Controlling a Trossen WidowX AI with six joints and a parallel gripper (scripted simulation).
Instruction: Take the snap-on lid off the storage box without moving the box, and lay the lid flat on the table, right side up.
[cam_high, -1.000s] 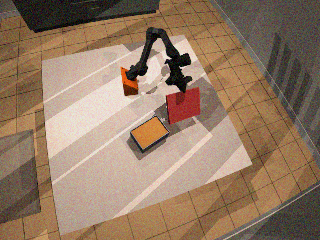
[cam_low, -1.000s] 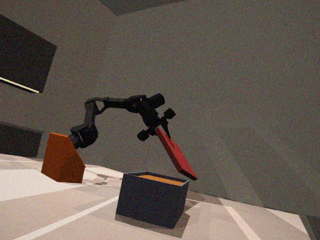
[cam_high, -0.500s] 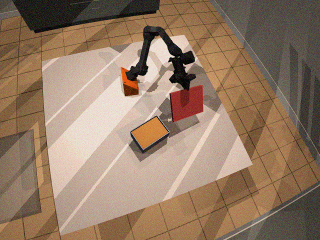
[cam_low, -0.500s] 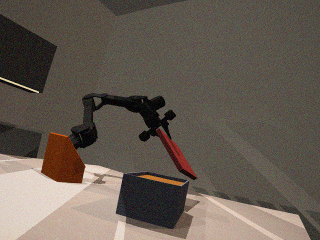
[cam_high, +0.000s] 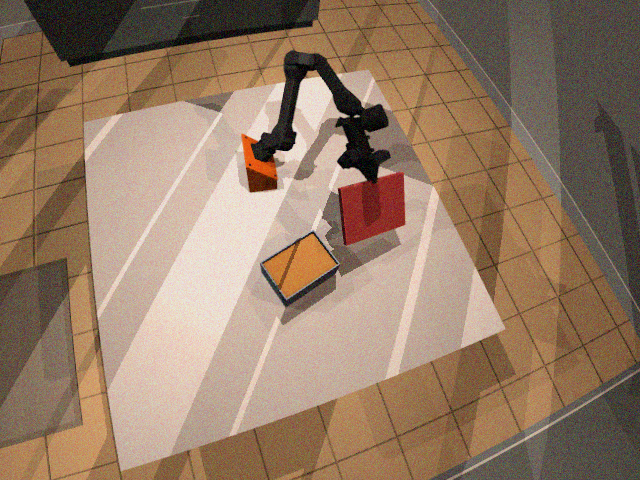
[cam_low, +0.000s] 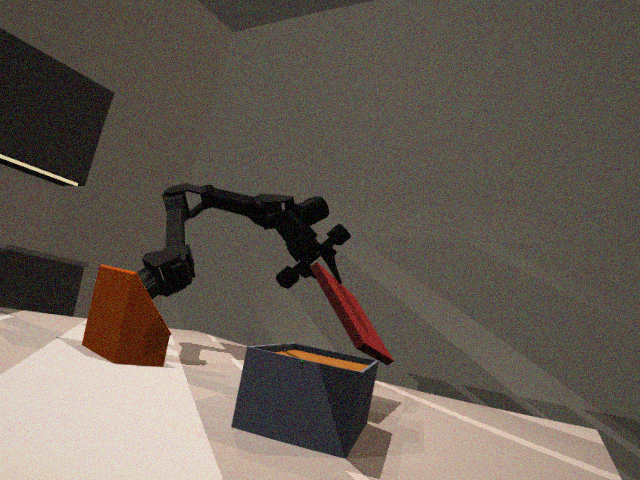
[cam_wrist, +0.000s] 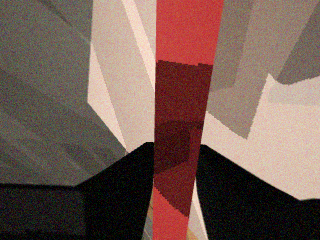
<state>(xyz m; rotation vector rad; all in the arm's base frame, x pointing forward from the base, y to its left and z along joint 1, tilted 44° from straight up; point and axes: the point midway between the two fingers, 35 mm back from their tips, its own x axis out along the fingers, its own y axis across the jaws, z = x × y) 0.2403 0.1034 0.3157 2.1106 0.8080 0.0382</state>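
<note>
Right now the red lid is 6 cm ahead of my gripper tip and 6 cm below it. From my gripper tip the other things lie so: storage box 15 cm ahead, 28 cm to the right, 17 cm below.
</note>
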